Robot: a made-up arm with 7 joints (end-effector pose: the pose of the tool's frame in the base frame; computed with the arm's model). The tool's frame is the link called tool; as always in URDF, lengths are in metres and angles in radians. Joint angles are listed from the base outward.
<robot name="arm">
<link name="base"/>
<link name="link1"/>
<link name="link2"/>
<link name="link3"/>
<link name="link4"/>
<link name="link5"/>
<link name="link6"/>
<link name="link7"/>
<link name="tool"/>
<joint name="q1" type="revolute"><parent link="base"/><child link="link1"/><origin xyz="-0.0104 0.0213 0.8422"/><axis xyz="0 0 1"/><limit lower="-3.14" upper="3.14" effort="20" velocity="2.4"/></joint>
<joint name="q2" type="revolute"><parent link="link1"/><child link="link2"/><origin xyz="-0.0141 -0.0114 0.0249"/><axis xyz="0 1 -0.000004"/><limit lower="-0.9" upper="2.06" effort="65" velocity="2.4"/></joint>
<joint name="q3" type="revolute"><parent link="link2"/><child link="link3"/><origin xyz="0.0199 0.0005 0.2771"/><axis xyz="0 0 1"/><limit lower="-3.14" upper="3.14" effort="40" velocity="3.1"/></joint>
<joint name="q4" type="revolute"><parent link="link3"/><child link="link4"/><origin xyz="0.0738 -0.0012 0.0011"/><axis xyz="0 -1 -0.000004"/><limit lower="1.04" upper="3.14" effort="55" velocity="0.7"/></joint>
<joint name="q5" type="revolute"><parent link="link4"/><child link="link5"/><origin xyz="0.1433 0.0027 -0.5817"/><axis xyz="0 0.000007 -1"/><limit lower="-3.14" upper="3.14" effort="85" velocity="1"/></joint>
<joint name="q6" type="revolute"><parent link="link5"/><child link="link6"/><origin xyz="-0.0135 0.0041 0.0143"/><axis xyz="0 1 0.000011"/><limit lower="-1.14" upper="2.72" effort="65" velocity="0.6"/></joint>
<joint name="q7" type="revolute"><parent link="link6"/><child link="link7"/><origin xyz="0.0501 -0.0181 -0.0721"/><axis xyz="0 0.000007 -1"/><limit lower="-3.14" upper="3.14" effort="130" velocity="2.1"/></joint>
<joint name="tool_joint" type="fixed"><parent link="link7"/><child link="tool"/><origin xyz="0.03 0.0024 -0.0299" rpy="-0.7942 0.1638 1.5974"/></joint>
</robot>
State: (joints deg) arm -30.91 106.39 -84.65 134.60 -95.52 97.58 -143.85
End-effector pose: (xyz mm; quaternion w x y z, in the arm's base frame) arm 440.3 -712.7 701.2 0.2388 0.8827 0.3832 0.1304
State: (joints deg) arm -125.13 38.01 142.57 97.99 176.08 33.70 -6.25
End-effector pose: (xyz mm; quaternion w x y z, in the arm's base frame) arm 428.6 -106.8 1631.8 0.3939 0.6973 -0.4757 -0.3637
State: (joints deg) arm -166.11 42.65 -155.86 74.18 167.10 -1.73 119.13
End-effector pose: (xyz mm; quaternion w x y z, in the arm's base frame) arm 249.8 444.8 1451.7 0.4807 0.6963 0.4265 -0.3197
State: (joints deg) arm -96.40 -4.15 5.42 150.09 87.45 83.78 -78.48
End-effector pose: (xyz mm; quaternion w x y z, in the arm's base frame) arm 92.3 -174.6 1786.7 0.0552 0.7978 0.3776 -0.4668
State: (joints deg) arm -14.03 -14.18 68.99 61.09 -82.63 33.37 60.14
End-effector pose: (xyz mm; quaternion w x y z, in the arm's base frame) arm 411.8 633.9 1042.4 0.0489 0.6318 0.5214 -0.5714
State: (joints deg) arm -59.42 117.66 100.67 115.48 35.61 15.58 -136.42
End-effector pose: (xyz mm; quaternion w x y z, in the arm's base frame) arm 834.5 -230.5 644.6 0.3154 -0.6094 -0.7176 0.1193
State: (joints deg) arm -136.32 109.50 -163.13 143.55 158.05 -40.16 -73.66
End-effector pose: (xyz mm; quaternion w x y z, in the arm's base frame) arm -689.4 -521.0 942.1 0.0510 -0.4248 0.8099 0.4013
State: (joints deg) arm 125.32 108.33 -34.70 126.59 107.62 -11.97 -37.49
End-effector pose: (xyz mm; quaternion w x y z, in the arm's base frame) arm -47.4 714.0 239.5 0.0952 -0.2466 -0.6731 0.6907
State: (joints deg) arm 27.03 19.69 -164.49 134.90 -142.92 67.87 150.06
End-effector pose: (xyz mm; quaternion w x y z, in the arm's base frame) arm 4.6 -52.5 1817.5 0.6717 0.6089 -0.4188 0.0521
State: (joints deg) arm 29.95 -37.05 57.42 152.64 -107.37 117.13 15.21
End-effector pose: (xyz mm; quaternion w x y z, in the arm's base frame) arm -371.9 -118.3 1713.2 0.3960 -0.7859 -0.4735 0.0378
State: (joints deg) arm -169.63 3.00 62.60 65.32 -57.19 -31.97 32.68
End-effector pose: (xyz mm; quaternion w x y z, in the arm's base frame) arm -169.9 -686.0 1077.6 0.3958 -0.9069 0.0452 0.1373
